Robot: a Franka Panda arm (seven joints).
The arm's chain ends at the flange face. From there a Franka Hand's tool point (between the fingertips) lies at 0.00 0.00 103.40 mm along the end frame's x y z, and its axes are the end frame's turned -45 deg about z.
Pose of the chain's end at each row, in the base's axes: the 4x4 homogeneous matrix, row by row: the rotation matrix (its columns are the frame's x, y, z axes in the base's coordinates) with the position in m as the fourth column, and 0 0 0 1 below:
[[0.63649 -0.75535 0.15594 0.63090], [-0.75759 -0.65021 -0.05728 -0.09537], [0.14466 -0.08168 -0.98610 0.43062], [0 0 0 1]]
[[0.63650 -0.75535 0.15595 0.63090], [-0.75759 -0.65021 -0.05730 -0.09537], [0.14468 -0.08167 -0.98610 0.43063], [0 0 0 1]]
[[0.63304 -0.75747 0.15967 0.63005], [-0.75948 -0.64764 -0.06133 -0.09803], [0.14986 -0.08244 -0.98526 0.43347], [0 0 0 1]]
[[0.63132 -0.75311 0.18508 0.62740], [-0.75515 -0.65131 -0.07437 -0.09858], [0.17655 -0.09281 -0.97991 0.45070], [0 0 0 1]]
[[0.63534 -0.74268 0.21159 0.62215], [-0.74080 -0.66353 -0.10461 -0.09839], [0.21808 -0.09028 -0.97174 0.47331], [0 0 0 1]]
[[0.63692 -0.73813 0.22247 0.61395], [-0.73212 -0.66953 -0.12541 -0.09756], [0.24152 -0.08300 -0.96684 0.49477], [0 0 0 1]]
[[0.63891 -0.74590 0.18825 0.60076], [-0.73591 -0.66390 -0.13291 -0.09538], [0.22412 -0.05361 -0.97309 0.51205], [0 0 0 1]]
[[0.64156 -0.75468 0.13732 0.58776], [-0.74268 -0.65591 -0.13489 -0.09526], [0.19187 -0.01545 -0.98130 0.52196], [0 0 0 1]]
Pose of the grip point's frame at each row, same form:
[[0.98418 -0.08405 0.15594 0.64702], [-0.07593 -0.99546 -0.05728 -0.10129], [0.16005 0.04453 -0.98610 0.32866], [0 0 0 1]]
[[0.98419 -0.08404 0.15595 0.64703], [-0.07593 -0.99546 -0.05730 -0.10129], [0.16005 0.04455 -0.98610 0.32867], [0 0 0 1]]
[[0.98324 -0.08799 0.15967 0.64656], [-0.07908 -0.99498 -0.06133 -0.10437], [0.16426 0.04767 -0.98526 0.33159], [0 0 0 1]]
[[0.97894 -0.08612 0.18508 0.64654], [-0.07343 -0.99452 -0.07437 -0.10627], [0.19047 0.05921 -0.97991 0.34938], [0 0 0 1]]
[[0.97441 -0.07590 0.21159 0.64403], [-0.05464 -0.99301 -0.10461 -0.10921], [0.21804 0.09037 -0.97174 0.37283], [0 0 0 1]]
[[0.97231 -0.07157 0.22247 0.63695], [-0.04426 -0.99112 -0.12541 -0.11053], [0.22947 0.11209 -0.96684 0.39480], [0 0 0 1]]
[[0.97921 -0.07565 0.18825 0.62023], [-0.05092 -0.98982 -0.13291 -0.10912], [0.19638 0.12057 -0.97309 0.41143], [0 0 0 1]]
[[0.98729 -0.07999 0.13732 0.60196], [-0.06136 -0.98895 -0.13489 -0.10921], [0.14660 0.12475 -0.98130 0.42049], [0 0 0 1]]

